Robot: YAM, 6 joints.
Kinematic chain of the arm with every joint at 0, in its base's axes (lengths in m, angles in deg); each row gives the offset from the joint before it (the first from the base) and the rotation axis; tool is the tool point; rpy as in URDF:
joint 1: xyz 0 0 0.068 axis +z
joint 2: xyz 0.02 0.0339 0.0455 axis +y
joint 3: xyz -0.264 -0.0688 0 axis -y
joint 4: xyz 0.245 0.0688 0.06 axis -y
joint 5: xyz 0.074 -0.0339 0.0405 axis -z
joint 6: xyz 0.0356 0 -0.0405 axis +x
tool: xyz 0 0 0 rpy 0 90 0
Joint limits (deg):
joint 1: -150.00..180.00
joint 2: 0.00..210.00
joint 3: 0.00..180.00
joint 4: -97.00..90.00
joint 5: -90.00..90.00
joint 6: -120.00..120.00
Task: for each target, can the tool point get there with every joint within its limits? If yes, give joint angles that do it. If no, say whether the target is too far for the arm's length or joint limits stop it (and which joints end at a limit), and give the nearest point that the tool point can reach.
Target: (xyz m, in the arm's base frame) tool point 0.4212 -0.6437 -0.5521
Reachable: no: too far | nearest point 0.2745 -0.4195 -0.2775 | short by 0.384 m
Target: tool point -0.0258 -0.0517 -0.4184
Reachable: no: joint limits stop it (at a limit: joint 2) | nearest point -0.0414 -0.0830 -0.3451 | short by 0.081 m
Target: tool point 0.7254 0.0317 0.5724
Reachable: no: too far | nearest point 0.5442 0.0238 0.4545 | short by 0.216 m
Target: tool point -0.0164 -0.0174 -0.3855
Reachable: no: joint limits stop it (at a limit: joint 2) | nearest point -0.0409 -0.0434 -0.3271 | short by 0.068 m
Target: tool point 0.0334 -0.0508 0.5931
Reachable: yes | joints 113.61 46.59 122.97 -57.16 16.75 -41.60
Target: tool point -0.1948 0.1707 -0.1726
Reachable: yes | joints 133.25 168.19 69.84 -18.17 -44.37 -82.10
